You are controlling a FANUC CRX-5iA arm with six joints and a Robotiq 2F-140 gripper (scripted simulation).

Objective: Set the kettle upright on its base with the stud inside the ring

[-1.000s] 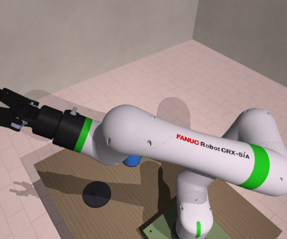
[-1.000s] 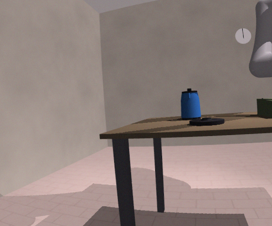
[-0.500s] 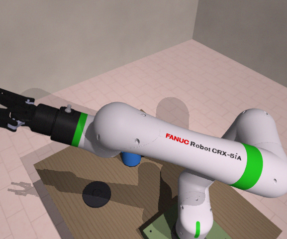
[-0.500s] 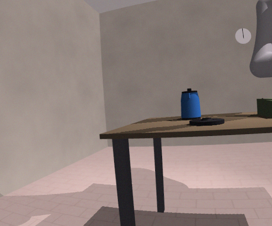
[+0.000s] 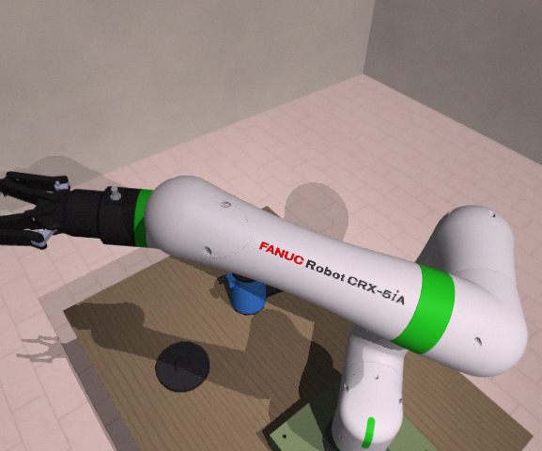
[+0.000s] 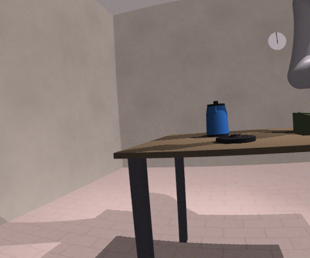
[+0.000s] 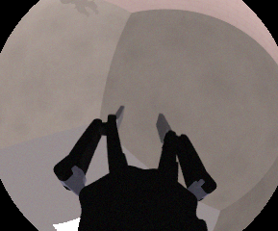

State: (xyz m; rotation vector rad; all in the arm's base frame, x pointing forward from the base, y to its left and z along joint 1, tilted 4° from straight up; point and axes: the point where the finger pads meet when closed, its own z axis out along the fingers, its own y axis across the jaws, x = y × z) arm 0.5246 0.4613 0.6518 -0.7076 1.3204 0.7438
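Right now my hand is 64 cm above the blue kettle, 58 cm to the left of it and 4 cm short of it. The rest, counted from my hand: round black base: 72 cm below, 27 cm to the right, 4 cm behind.
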